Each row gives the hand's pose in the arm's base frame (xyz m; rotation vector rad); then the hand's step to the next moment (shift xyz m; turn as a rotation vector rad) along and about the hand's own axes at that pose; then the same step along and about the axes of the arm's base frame.
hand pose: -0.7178 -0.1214 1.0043 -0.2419 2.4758 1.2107
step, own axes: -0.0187 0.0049 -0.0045 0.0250 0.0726 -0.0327
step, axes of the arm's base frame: 0.0145 -0.0007 0.0136 -0.0538 0.0191 0.0609
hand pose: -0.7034 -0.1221 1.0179 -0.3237 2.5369 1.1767
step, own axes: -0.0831 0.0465 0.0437 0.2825 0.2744 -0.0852
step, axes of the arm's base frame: 0.0695 0.0688 0.0377 -0.3691 0.0892 0.1348
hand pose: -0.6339 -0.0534 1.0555 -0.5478 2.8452 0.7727
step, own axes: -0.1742 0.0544 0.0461 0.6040 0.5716 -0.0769
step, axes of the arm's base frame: 0.1420 0.1209 0.0254 -0.7790 0.2326 0.1910
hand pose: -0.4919 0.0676 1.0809 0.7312 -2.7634 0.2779
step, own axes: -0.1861 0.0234 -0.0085 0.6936 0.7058 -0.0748
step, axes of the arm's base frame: 0.1456 0.1069 -0.0514 -0.9224 0.3059 0.2009
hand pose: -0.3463 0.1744 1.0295 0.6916 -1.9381 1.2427
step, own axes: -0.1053 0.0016 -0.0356 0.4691 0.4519 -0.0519
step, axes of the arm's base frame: 0.0716 0.0392 -0.0754 -0.6044 0.1981 0.1498
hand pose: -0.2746 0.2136 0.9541 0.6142 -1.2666 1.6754
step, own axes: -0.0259 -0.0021 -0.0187 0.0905 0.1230 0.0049
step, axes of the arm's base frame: 0.0161 0.0079 -0.0265 -0.1501 0.0226 0.0172
